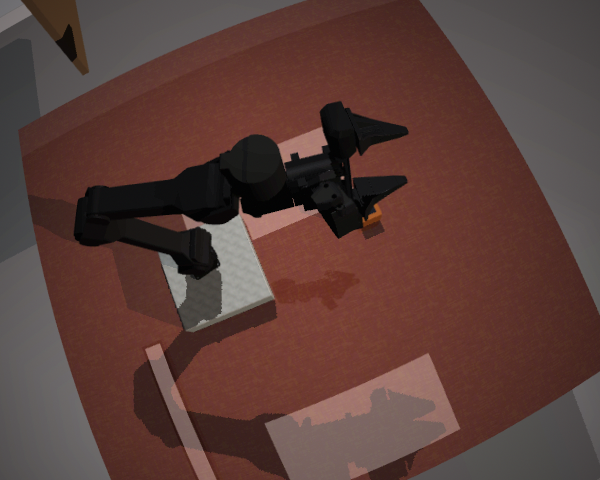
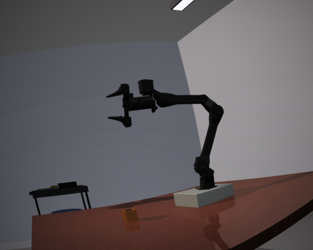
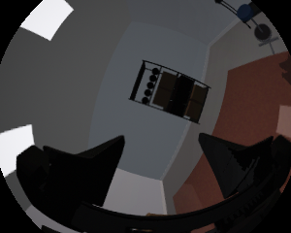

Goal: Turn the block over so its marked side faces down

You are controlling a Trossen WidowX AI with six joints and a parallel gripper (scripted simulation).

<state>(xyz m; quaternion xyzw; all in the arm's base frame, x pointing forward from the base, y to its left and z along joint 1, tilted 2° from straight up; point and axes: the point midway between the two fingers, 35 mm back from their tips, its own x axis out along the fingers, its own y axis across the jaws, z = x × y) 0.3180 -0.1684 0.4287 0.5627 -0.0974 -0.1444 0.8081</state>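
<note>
Right now my gripper tip is 46 cm above the orange block, 6 cm to the right of it and 3 cm short of it.
</note>
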